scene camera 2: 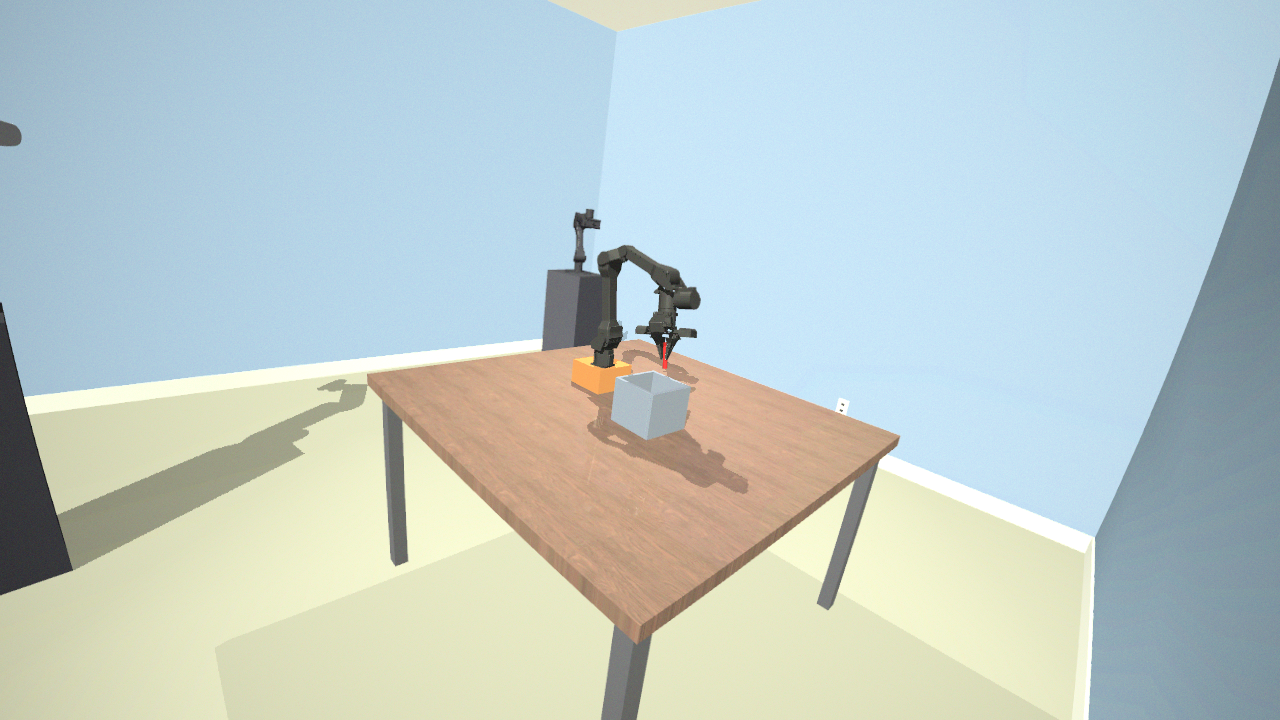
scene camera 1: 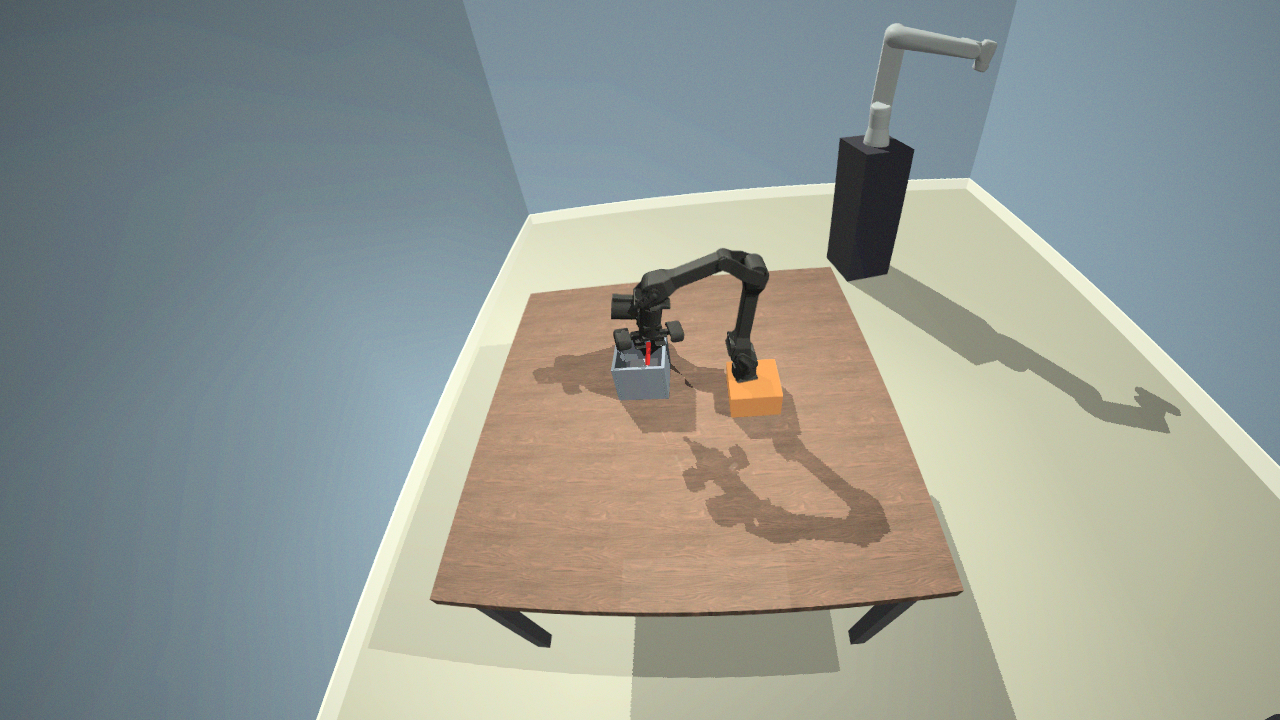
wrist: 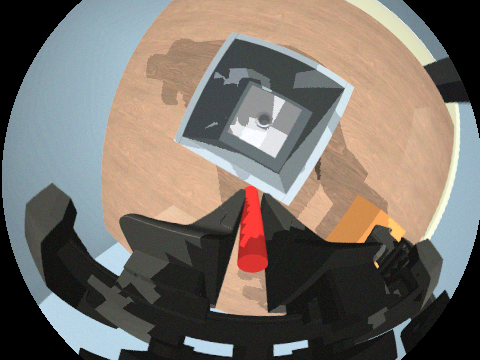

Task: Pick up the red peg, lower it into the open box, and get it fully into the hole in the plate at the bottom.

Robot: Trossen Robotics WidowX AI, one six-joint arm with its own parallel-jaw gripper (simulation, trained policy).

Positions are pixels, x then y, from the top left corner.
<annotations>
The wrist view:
my gripper: 253, 196
grey box: 243, 61
red peg: 252, 257
pale plate: 259, 105
</annotations>
